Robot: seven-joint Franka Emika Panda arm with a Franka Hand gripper.
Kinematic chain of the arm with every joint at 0, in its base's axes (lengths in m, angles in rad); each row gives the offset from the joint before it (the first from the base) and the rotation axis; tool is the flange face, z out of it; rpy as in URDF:
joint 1: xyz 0 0 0.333 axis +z
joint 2: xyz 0 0 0 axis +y
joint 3: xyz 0 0 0.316 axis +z
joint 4: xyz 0.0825 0 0 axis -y
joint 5: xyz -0.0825 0 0.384 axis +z
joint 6: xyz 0 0 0 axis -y
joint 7: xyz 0.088 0 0 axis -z
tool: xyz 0 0 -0.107 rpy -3.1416 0 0
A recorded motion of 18 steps. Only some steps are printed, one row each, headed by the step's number.
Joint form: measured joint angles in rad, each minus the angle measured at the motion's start. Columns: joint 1, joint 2, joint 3, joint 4, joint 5, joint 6, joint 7.
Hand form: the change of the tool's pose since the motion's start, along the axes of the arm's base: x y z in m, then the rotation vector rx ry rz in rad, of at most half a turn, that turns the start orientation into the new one. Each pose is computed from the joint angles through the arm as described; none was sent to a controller.
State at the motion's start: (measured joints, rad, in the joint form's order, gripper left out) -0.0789 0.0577 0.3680 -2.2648 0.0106 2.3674 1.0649
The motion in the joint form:
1: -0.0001 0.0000 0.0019 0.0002 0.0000 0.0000 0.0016
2: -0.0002 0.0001 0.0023 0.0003 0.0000 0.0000 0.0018
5: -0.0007 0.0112 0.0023 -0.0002 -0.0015 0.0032 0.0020
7: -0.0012 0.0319 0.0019 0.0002 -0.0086 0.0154 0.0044
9: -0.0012 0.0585 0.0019 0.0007 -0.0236 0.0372 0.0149
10: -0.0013 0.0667 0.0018 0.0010 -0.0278 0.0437 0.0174
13: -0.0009 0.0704 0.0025 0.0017 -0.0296 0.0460 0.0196
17: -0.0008 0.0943 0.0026 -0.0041 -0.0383 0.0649 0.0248
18: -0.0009 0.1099 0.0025 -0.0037 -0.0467 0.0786 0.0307
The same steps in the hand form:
1: -0.0002 0.0009 0.0001 0.0002 -0.0001 0.0002
2: -0.0002 0.0011 0.0001 0.0003 -0.0001 0.0003
5: 0.0001 0.0009 -0.0053 0.0009 0.0080 0.0005
7: 0.0015 0.0007 -0.0143 0.0013 0.0151 0.0018
9: 0.0036 0.0012 -0.0253 0.0000 0.0173 0.0012
10: 0.0042 0.0013 -0.0287 0.0000 0.0181 0.0013
13: 0.0044 0.0020 -0.0300 0.0001 0.0186 0.0013
17: 0.0038 0.0022 -0.0426 0.0006 0.0282 0.0024
18: 0.0047 0.0026 -0.0490 0.0009 0.0287 0.0021

